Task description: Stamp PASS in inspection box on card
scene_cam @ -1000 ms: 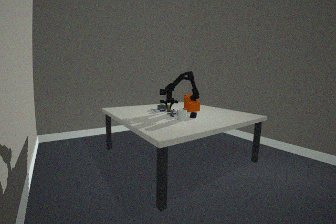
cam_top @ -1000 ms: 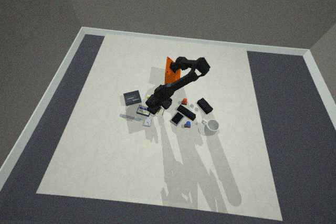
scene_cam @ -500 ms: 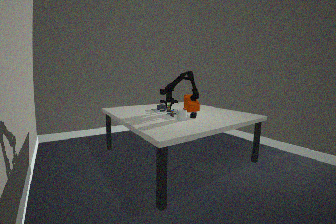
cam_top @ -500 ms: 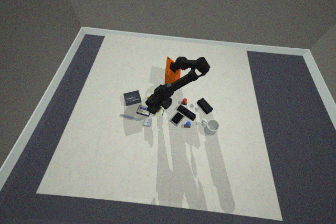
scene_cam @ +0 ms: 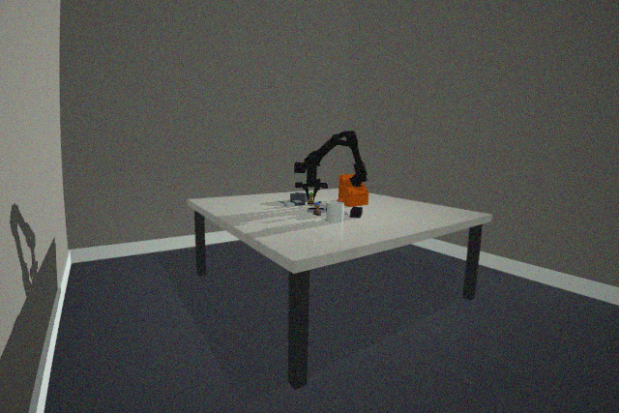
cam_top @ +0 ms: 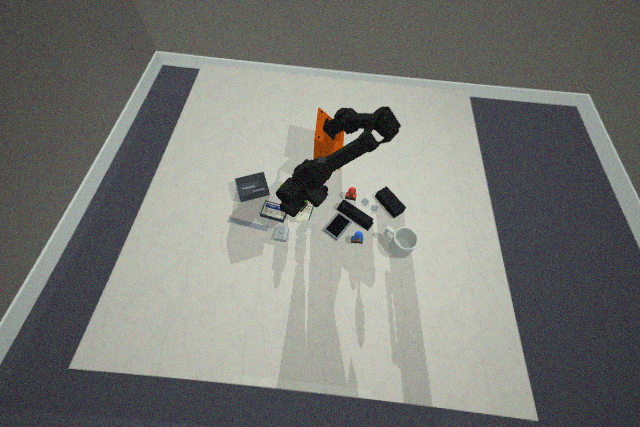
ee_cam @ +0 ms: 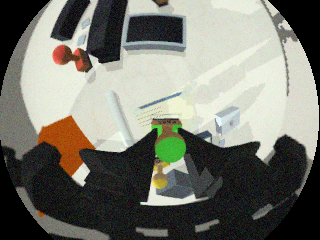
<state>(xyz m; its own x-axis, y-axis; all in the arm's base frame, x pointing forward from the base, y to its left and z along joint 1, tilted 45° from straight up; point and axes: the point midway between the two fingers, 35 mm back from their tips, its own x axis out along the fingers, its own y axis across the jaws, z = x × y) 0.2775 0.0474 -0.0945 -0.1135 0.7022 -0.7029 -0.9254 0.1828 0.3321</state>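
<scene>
Right now the pale card is 40 mm below my gripper tip and 10 mm to the left of it. Round my gripper tip: ink pad (140 mm to the left, 40 mm ahead, 30 mm below); then green stamp (right at my gripper tip); then yellow stamp (80 mm to the right, 50 mm behind, 20 mm below).
</scene>
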